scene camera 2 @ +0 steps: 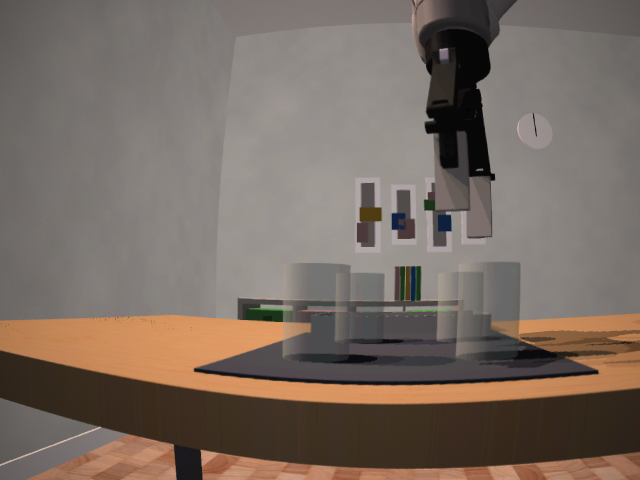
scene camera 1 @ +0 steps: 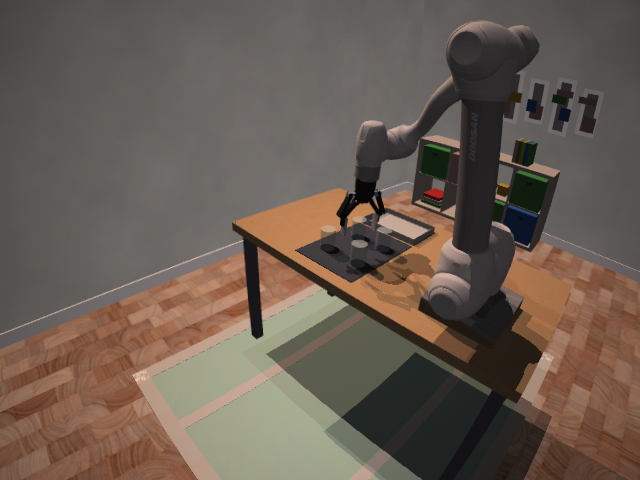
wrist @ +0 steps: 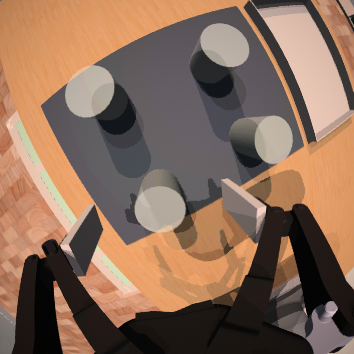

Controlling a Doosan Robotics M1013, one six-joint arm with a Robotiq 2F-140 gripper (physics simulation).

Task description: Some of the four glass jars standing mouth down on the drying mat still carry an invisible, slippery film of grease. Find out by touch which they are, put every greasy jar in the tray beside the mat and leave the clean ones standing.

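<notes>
Four clear glass jars stand upright on the dark drying mat; no film shows on them. One jar stands nearest the gripper, at the mat's robot-side edge. A second jar is at the tray-side right in the wrist view. A third is at the left. A fourth is by the tray's far end. My gripper is wide open, empty, above the jar tops. The tray is empty.
The wooden table carries the mat and the tray side by side. The robot base stands at the table's right part in scene camera 1. A shelf unit stands beyond the table. The arm's shadow falls across mat and table.
</notes>
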